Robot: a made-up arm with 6 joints. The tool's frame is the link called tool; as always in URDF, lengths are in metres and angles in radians. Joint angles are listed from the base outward. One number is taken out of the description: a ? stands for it. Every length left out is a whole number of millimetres.
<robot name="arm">
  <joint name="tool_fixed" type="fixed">
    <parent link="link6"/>
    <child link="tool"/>
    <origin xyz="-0.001 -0.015 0" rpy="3.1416 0 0"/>
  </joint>
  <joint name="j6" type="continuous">
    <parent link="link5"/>
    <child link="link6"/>
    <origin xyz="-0.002 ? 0" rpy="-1.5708 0 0"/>
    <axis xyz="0 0 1"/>
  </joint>
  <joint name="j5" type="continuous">
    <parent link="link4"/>
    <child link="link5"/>
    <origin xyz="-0.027 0.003 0" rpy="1.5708 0 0"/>
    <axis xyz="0 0 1"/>
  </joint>
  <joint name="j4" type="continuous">
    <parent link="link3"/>
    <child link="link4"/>
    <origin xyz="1.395 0.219 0" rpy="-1.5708 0 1.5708"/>
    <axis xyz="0 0 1"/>
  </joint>
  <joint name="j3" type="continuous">
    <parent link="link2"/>
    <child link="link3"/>
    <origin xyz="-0.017 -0.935 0" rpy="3.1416 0 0"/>
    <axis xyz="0 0 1"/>
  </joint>
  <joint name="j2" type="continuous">
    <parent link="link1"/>
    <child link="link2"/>
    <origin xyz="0.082 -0.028 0" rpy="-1.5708 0 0"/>
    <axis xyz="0 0 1"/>
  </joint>
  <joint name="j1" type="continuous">
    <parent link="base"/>
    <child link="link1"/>
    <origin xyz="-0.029 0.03 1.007"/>
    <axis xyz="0 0 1"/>
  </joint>
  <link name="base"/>
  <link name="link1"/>
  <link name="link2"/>
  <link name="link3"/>
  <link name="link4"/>
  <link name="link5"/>
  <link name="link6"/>
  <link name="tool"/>
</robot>
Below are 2 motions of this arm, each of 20 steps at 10 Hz.
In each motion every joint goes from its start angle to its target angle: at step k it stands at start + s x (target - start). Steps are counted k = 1, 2, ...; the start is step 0. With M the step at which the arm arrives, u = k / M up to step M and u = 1 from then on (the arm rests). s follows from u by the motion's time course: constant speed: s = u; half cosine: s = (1 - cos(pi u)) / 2; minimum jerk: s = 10 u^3 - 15 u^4 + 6 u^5.
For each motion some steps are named. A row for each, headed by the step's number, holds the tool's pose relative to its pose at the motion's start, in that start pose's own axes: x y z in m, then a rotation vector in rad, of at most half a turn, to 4 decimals.
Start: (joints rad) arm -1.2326 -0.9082 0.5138 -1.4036 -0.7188 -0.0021
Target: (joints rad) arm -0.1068 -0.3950 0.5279 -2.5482 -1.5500 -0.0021
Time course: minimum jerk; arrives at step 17
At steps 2, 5, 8, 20:
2: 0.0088 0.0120 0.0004 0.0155 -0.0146 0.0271
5: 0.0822 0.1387 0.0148 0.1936 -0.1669 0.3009
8: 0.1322 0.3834 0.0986 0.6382 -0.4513 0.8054
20: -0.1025 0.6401 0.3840 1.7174 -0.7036 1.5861

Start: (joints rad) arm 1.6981 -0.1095 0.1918 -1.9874 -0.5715 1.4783
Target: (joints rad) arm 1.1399 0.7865 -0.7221 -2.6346 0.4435 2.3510
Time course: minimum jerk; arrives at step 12
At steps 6, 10, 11, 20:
6: -0.9983 0.9591 -0.6282 -1.1352 -0.6237 0.1624
10: -1.6301 0.7978 -1.6943 -1.7820 -1.6539 0.6825
11: -1.6545 0.7517 -1.7505 -1.7935 -1.7305 0.7419
20: -1.6584 0.7436 -1.7596 -1.7949 -1.7433 0.7522

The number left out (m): -0.105
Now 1 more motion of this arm.
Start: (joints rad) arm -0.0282 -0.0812 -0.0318 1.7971 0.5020 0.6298
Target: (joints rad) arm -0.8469 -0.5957 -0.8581 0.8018 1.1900 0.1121
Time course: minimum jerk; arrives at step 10
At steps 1, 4, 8, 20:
1: -0.0010 -0.0083 -0.0075 -0.0001 -0.0005 0.0136
4: 0.0031 -0.2724 -0.3015 -0.0531 -0.0763 0.4873
8: 0.2531 -0.6064 -0.9249 -0.5035 -0.4852 1.1619
20: 0.2916 -0.6252 -0.9780 -0.5672 -0.5319 1.1918

